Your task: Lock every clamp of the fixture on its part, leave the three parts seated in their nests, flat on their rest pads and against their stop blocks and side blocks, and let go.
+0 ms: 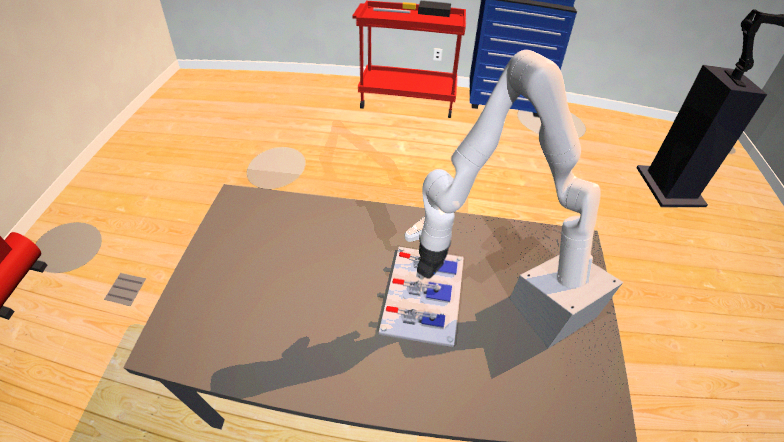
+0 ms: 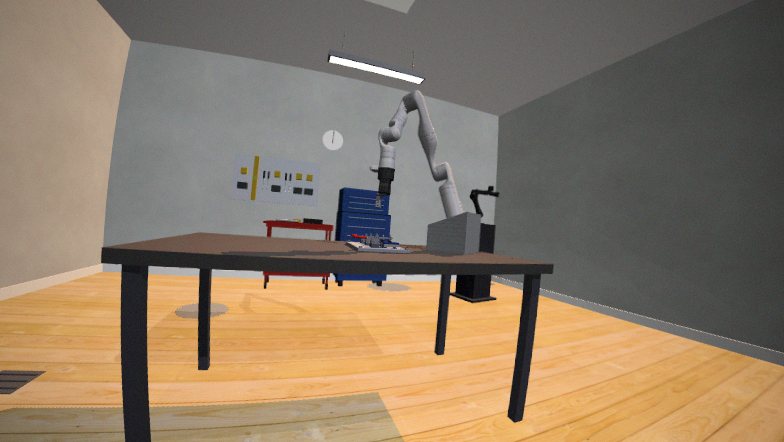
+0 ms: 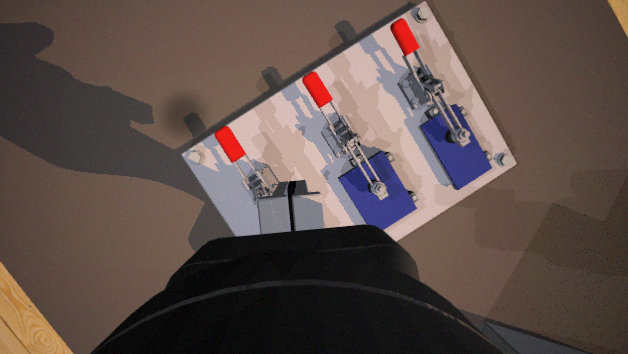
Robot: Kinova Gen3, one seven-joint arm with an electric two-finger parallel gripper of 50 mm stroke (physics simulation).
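Frame: origin at the arm's base, x ahead, y right, z down, level; centimetres.
Where they show: gripper, fingertip midpoint: (image 1: pixel 420 276) (image 2: pixel 377 207) (image 3: pixel 294 198); arm's base at its link origin: (image 1: pixel 571 278) (image 2: pixel 455 219).
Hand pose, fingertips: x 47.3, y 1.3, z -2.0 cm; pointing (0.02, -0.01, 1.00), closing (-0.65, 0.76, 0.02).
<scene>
Things, the pixels of their centre, and the offset from my fingertips. Level surfaces: height alone.
- middle handle at the middle of its body: (image 3: pixel 317 90) (image 1: pixel 398 281) dx +5.2, dy +8.3, dz +14.5 cm
- middle blue part at the middle of its body: (image 3: pixel 377 192) (image 1: pixel 439 292) dx -7.9, dy +5.3, dz +16.8 cm
- far blue part at the middle of its body: (image 3: pixel 455 147) (image 1: pixel 444 266) dx -10.8, dy +15.9, dz +17.0 cm
- brown table at its surface level: dz +19.6 cm
The pale fixture plate (image 1: pixel 418 334) (image 2: pixel 387 250) (image 3: pixel 272 135) carries three toggle clamps with red handles. The near handle (image 1: pixel 391 309) (image 3: pixel 405 36), middle handle (image 1: pixel 398 281) (image 3: pixel 317 89) and far handle (image 1: pixel 404 255) (image 3: pixel 229 144) point away from the parts. The near blue part (image 1: pixel 433 320) (image 3: pixel 462 162) and middle blue part (image 1: pixel 438 292) (image 3: pixel 377 200) lie flat-looking under their clamp arms. The far blue part (image 1: pixel 448 266) is partly hidden by my gripper (image 2: pixel 378 203) (image 3: pixel 291 189), which is shut, empty and high above the far clamp. Contact with pads and stop blocks is too small to tell.
The fixture stands on the brown table (image 1: pixel 274 263) (image 2: pixel 181 244). The arm's grey base block (image 1: pixel 565 307) (image 2: pixel 454 235) is right of it. Behind the table stand a red cart (image 1: pixel 407 82) and a blue drawer cabinet (image 1: pixel 521 54). A black pedestal (image 1: pixel 697 137) stands farther right.
</scene>
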